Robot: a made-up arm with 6 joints. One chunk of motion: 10 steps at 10 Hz.
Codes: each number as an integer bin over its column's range. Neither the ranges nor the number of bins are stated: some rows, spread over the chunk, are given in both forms.
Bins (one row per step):
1: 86 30 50 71 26 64
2: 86 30 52 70 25 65
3: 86 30 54 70 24 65
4: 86 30 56 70 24 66
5: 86 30 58 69 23 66
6: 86 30 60 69 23 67
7: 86 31 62 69 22 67
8: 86 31 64 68 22 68
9: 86 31 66 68 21 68
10: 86 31 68 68 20 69
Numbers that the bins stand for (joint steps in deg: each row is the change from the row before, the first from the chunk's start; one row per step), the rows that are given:
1: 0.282 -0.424 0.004 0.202 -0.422 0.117
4: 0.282 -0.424 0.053 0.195 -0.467 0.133
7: 0.282 -0.405 0.101 0.188 -0.511 0.141
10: 0.282 -0.405 0.149 0.181 -0.556 0.158
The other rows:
2: 0.282 -0.424 0.020 0.195 -0.444 0.125
3: 0.282 -0.424 0.036 0.195 -0.467 0.125
5: 0.282 -0.424 0.069 0.188 -0.489 0.133
6: 0.282 -0.424 0.085 0.188 -0.489 0.141
8: 0.282 -0.405 0.117 0.181 -0.511 0.149
9: 0.282 -0.405 0.133 0.181 -0.533 0.149

